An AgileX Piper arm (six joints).
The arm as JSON. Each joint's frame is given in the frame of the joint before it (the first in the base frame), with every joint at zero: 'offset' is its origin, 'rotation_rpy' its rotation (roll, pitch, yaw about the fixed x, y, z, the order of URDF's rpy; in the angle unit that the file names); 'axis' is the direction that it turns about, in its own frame. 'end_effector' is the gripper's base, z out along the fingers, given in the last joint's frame.
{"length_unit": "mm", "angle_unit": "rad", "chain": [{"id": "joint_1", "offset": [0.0, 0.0, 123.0], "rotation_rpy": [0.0, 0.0, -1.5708], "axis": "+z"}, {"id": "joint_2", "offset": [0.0, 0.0, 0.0], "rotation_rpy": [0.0, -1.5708, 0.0], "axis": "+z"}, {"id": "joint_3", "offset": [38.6, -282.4, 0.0], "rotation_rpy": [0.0, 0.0, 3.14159], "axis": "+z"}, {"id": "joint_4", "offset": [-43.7, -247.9, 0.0], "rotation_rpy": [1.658, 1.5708, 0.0], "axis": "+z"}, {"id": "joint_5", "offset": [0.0, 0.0, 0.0], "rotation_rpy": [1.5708, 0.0, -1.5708], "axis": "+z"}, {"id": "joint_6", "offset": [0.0, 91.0, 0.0], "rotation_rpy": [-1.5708, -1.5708, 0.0], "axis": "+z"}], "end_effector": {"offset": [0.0, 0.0, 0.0], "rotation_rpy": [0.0, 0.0, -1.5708]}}
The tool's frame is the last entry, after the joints.
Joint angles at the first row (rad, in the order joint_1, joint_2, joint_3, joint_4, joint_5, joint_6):
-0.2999, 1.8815, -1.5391, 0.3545, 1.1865, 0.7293
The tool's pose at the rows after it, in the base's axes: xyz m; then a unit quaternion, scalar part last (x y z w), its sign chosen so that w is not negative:
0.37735, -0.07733, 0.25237, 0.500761, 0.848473, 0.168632, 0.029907
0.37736, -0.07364, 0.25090, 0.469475, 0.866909, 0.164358, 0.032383
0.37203, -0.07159, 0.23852, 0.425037, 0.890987, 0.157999, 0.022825
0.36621, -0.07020, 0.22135, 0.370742, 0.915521, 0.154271, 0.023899
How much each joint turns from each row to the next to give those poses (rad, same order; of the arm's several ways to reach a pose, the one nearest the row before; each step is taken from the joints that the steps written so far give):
0.0254, 0.0000, 0.0000, -0.0179, 0.0000, -0.0444
0.0106, 0.0000, 0.0049, -0.0063, 0.0000, -0.0618
0.0020, 0.0000, 0.0483, -0.0010, -0.0103, -0.1091
0.0000, 0.0000, 0.0697, 0.0054, -0.0492, -0.1412

